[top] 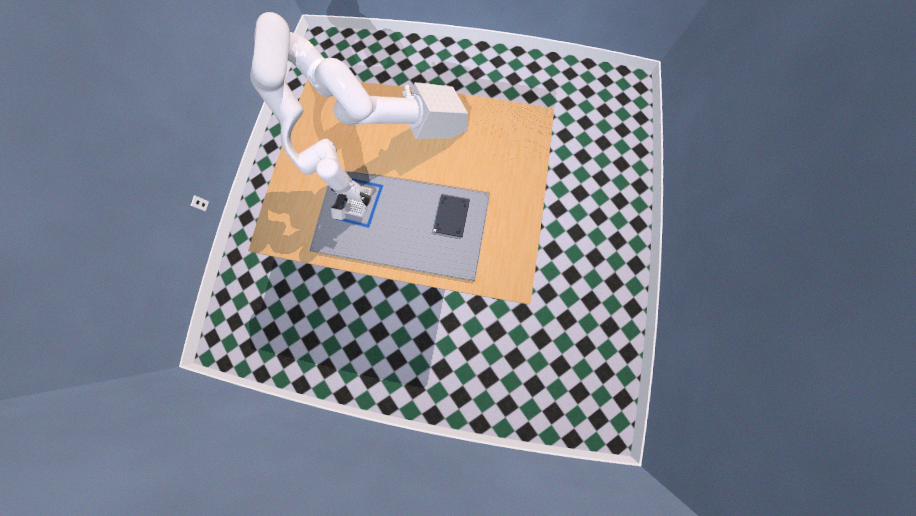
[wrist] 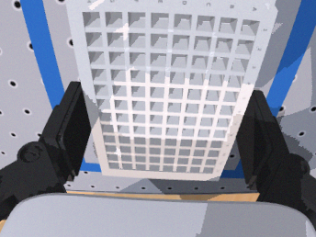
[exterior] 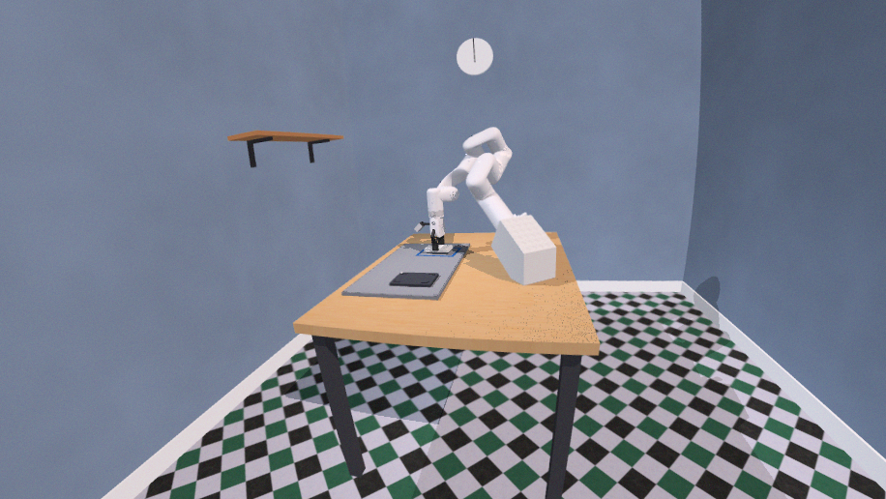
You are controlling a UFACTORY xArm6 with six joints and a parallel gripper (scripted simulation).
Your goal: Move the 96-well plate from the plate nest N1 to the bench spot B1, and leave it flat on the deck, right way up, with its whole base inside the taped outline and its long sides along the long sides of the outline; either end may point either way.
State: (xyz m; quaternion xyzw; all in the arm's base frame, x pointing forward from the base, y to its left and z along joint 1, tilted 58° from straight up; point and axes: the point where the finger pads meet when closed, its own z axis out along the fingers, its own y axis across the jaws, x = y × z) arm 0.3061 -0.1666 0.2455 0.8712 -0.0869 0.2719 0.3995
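Now: hand 1 cm above the white 96-well plate. The rest, counted from my hand: dark plate nest N1: 13 cm ahead, 38 cm to the left, 2 cm below.
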